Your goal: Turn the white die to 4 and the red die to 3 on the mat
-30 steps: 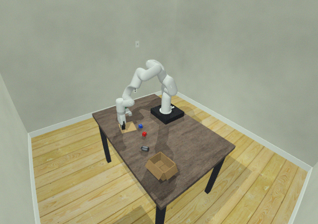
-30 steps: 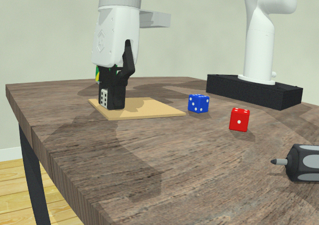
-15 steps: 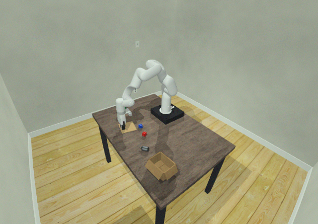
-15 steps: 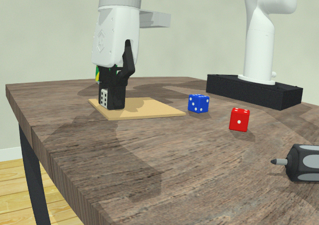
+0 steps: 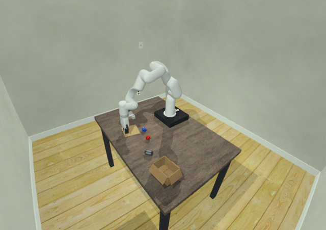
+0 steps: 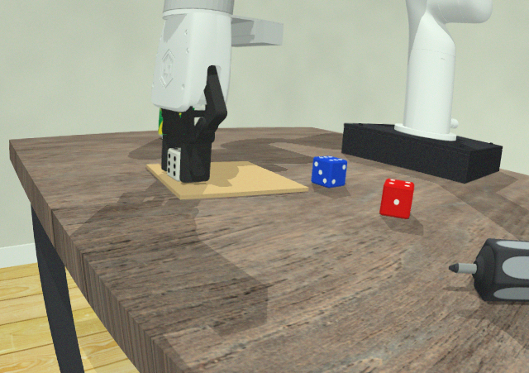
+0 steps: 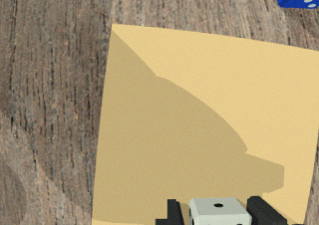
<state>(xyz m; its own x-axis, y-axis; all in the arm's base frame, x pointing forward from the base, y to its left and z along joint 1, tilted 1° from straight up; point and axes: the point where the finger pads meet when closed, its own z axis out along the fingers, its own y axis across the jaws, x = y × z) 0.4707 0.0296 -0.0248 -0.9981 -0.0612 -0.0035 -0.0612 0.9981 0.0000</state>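
Right now the white die is 1 cm below my hand. Round my hand: red die (14 cm behind, 17 cm to the left, 1 cm below); then blue die (16 cm behind, 5 cm to the left, 1 cm below); then tan mat (4 cm behind, 2 cm below).
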